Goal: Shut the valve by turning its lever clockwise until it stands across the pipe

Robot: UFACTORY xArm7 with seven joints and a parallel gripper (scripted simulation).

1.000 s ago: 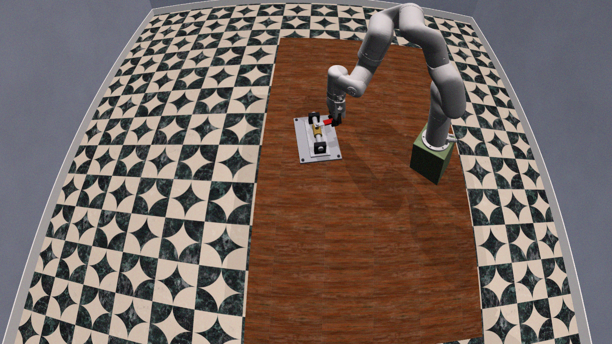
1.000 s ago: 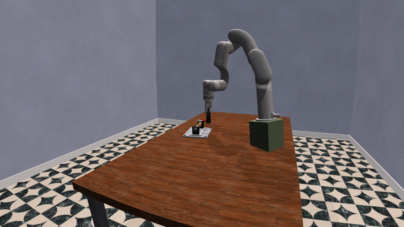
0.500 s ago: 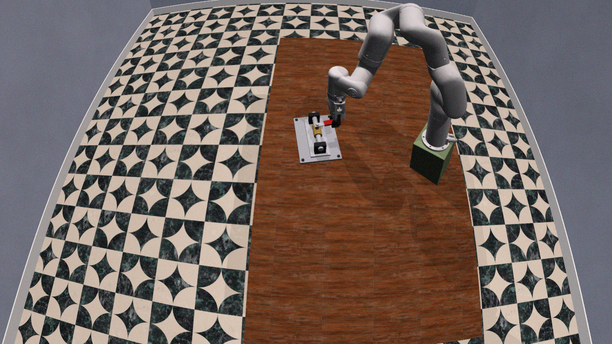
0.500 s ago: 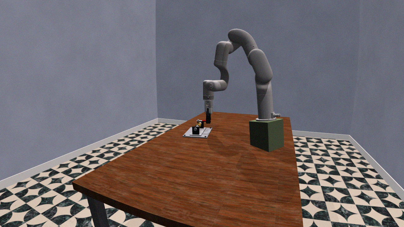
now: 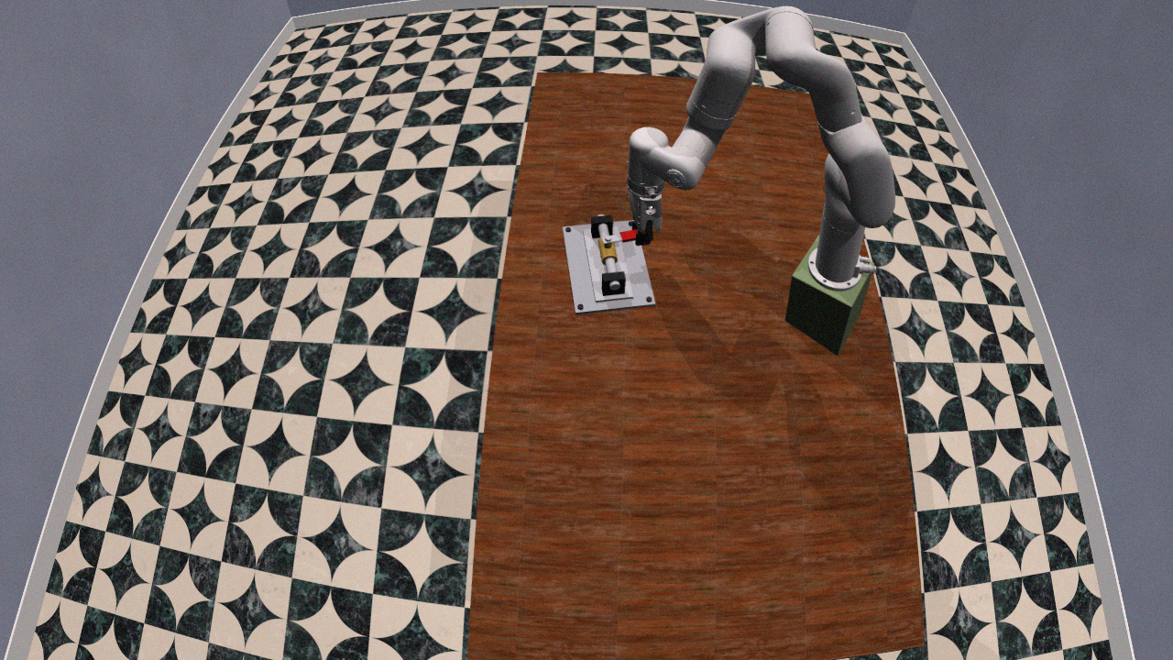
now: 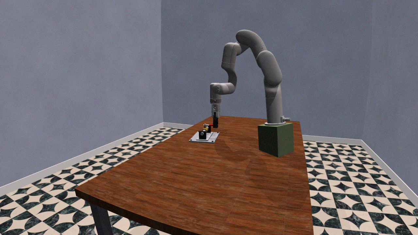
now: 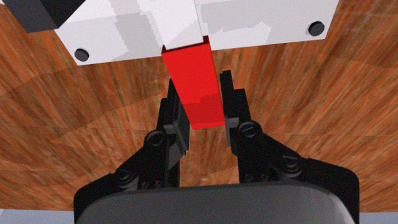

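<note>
The red lever is 4 cm ahead of my hand and 2 cm to the left of it.
</note>
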